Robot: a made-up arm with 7 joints. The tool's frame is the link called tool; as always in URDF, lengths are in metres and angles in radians.
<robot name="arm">
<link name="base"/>
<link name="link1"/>
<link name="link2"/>
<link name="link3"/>
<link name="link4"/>
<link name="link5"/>
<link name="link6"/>
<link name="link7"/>
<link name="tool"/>
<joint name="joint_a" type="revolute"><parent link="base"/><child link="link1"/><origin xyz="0.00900 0.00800 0.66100" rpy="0.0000 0.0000 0.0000"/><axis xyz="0 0 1"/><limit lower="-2.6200" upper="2.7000"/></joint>
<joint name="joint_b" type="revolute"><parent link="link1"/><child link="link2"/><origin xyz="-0.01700 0.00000 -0.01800" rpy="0.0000 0.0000 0.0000"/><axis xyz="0 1 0"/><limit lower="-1.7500" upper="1.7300"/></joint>
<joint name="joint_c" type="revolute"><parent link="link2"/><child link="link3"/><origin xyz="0.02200 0.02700 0.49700" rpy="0.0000 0.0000 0.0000"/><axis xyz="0 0 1"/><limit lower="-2.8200" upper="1.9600"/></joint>
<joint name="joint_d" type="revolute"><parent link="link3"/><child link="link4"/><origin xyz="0.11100 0.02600 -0.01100" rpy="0.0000 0.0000 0.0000"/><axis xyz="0 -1 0"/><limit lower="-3.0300" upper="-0.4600"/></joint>
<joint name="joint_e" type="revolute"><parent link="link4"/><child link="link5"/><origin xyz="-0.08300 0.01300 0.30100" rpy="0.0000 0.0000 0.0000"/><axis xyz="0 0 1"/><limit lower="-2.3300" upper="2.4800"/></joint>
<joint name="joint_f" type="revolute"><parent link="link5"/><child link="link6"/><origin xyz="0.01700 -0.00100 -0.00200" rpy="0.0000 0.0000 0.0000"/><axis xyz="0 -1 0"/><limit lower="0.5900" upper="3.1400"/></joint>
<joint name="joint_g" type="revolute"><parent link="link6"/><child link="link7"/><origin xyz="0.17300 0.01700 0.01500" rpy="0.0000 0.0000 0.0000"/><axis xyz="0 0 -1"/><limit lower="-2.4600" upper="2.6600"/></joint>
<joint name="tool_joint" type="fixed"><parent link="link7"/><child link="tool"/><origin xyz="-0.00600 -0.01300 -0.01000" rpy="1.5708 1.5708 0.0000"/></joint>
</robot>
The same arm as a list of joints. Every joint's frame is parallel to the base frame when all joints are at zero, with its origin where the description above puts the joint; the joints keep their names.
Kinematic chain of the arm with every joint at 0, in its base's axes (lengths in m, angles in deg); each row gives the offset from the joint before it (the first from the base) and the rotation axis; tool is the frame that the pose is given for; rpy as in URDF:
joint_a: xyz 0.0090 0.0080 0.6610 axis +z
joint_b: xyz -0.0170 0.0000 -0.0180 axis +y
joint_c: xyz 0.0220 0.0270 0.4970 axis +z
joint_d: xyz 0.1110 0.0260 -0.0110 axis -y
joint_e: xyz -0.0830 0.0130 0.3010 axis +z
joint_f: xyz 0.0170 -0.0010 -0.0020 axis -y
joint_g: xyz 0.1730 0.0170 0.0150 axis -z
tool: xyz -0.0060 -0.0130 -0.0100 rpy 90.00 90.00 0.00
Joint limits (deg, base to tool): -150.11..154.70 -100.27..99.12 -161.57..112.30 -173.61..-26.36 -133.50..142.09 33.80..179.91 -140.95..152.41

